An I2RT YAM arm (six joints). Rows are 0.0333 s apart.
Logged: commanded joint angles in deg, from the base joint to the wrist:
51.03, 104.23, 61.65, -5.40, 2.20, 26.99
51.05, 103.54, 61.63, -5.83, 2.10, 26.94
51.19, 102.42, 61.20, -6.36, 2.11, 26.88
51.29, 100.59, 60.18, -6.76, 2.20, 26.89
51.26, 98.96, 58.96, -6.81, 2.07, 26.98
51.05, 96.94, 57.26, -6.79, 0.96, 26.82
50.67, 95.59, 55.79, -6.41, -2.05, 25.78
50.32, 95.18, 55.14, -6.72, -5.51, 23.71
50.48, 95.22, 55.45, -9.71, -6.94, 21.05
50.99, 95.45, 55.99, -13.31, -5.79, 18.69
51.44, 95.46, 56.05, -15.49, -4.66, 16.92
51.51, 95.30, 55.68, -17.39, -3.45, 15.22
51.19, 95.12, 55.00, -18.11, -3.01, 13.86
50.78, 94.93, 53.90, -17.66, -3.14, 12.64
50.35, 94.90, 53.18, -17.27, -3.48, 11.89
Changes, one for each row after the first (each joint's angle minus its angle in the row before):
0.02, -0.69, -0.02, -0.43, -0.10, -0.05
0.14, -1.12, -0.43, -0.53, 0.01, -0.06
0.10, -1.83, -1.02, -0.40, 0.09, 0.01
-0.03, -1.63, -1.22, -0.05, -0.13, 0.09
-0.21, -2.02, -1.70, 0.02, -1.11, -0.16
-0.38, -1.35, -1.47, 0.38, -3.01, -1.04
-0.35, -0.41, -0.65, -0.31, -3.46, -2.07
0.16, 0.04, 0.31, -2.99, -1.43, -2.66
0.51, 0.23, 0.54, -3.60, 1.15, -2.36
0.45, 0.01, 0.06, -2.18, 1.13, -1.77
0.07, -0.16, -0.37, -1.90, 1.21, -1.70
-0.32, -0.18, -0.68, -0.72, 0.44, -1.36
-0.41, -0.19, -1.10, 0.45, -0.13, -1.22
-0.43, -0.03, -0.72, 0.39, -0.34, -0.75

